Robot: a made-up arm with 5 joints. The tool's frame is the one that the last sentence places.
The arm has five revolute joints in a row. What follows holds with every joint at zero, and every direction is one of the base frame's. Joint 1 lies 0.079 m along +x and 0.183 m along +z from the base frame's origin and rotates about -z. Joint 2 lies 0.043 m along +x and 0.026 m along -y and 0.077 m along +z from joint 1 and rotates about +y. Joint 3 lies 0.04 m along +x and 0.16 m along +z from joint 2 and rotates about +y. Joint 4 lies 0.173 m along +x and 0.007 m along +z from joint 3 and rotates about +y. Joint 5 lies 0.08 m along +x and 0.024 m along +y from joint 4 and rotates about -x. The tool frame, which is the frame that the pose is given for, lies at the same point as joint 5; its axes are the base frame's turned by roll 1.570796, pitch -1.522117 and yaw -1.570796 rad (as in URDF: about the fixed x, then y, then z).
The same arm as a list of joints. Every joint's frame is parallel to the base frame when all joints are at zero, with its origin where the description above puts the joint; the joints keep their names.
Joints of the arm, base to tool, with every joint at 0 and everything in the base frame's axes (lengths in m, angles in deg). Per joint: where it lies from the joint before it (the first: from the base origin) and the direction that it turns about. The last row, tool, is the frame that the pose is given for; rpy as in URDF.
joint 1: origin 0.0790 0.0000 0.1830 axis -z
joint 2: origin 0.0430 -0.0260 0.0770 axis +y
joint 3: origin 0.0400 0.0000 0.1600 axis +y
joint 4: origin 0.1730 0.0000 0.0070 axis +y
joint 5: origin 0.0800 0.0240 0.0000 axis -x
tool: origin 0.0000 0.0000 0.0000 rpy 90.00 -87.21 -90.00

